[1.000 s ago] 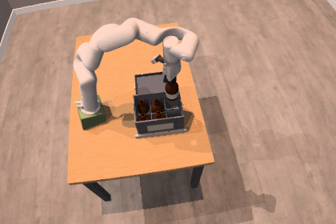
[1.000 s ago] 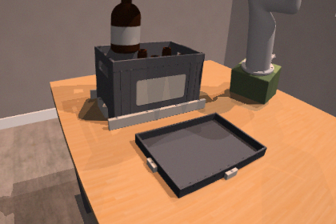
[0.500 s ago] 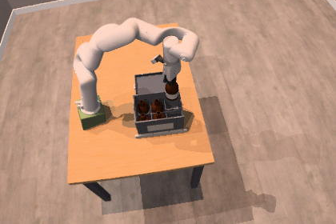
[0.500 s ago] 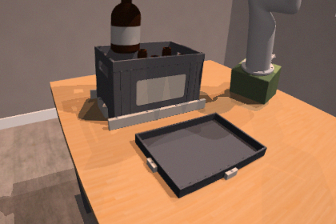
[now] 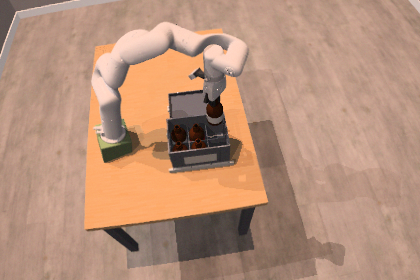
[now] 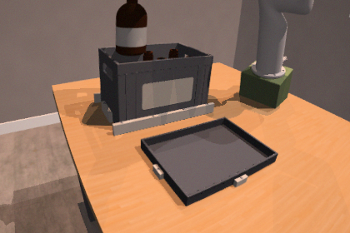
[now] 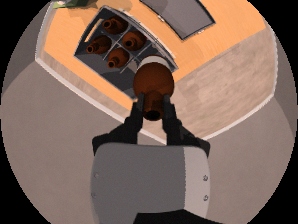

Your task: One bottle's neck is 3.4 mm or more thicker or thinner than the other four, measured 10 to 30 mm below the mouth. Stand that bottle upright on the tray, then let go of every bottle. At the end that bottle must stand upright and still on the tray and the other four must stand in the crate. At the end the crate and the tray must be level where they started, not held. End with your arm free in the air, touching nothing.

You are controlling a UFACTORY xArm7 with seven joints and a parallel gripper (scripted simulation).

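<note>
Now: the glass bottle 70 mm below my hand. The rest, counted from my hand: crate: 250 mm below, 90 mm behind, 40 mm to the right; then dark tray: 320 mm below, 230 mm to the left, 90 mm behind.
</note>
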